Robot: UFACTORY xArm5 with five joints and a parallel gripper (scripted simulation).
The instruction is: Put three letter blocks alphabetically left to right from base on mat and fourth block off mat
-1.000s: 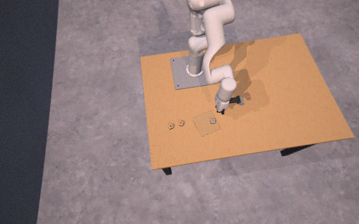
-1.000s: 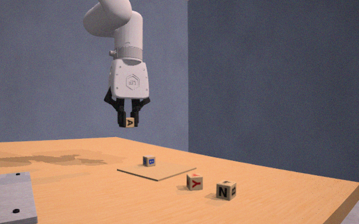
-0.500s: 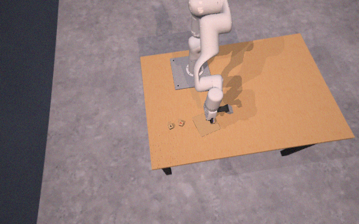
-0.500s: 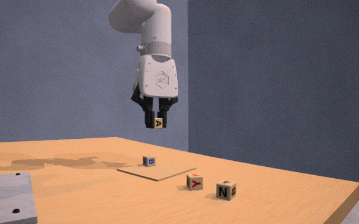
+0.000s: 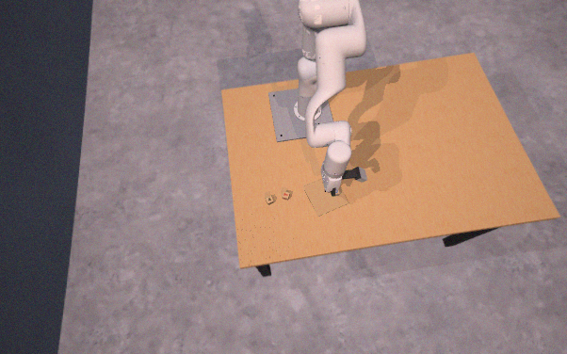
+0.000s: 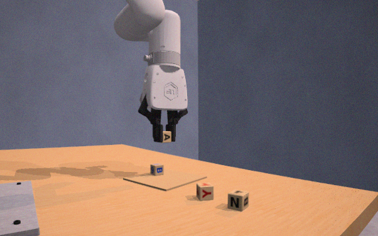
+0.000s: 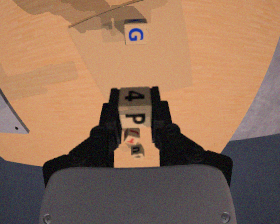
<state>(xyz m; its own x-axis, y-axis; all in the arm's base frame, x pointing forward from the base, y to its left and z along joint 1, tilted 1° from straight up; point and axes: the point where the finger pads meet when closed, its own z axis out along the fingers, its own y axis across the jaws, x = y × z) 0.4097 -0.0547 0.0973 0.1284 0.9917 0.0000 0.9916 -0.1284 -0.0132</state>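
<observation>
Right now the thin tan mat is 11 cm below my hand. The rest, counted from my hand: blue-lettered block 1 cm ahead, 4 cm to the left, 9 cm below; then black-lettered block 4 cm behind, 23 cm to the right, 10 cm below; then red-lettered block 4 cm behind, 16 cm to the right, 10 cm below.
</observation>
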